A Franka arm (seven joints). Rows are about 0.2 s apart.
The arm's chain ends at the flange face. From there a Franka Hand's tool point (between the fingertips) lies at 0.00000 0.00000 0.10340 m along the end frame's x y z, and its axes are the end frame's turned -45 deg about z.
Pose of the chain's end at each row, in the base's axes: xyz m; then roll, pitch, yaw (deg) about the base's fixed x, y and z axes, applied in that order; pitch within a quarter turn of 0, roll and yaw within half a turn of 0:
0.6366 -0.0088 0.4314 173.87 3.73 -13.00
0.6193 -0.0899 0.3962 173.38 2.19 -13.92
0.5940 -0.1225 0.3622 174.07 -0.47 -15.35
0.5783 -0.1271 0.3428 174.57 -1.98 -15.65
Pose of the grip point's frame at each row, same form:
0.6276 -0.0181 0.3288 178.31 6.97 32.10
0.6126 -0.1005 0.2936 176.86 6.23 31.04
0.5920 -0.1330 0.2594 175.47 3.86 29.47
0.5791 -0.1375 0.2399 174.76 2.43 29.14

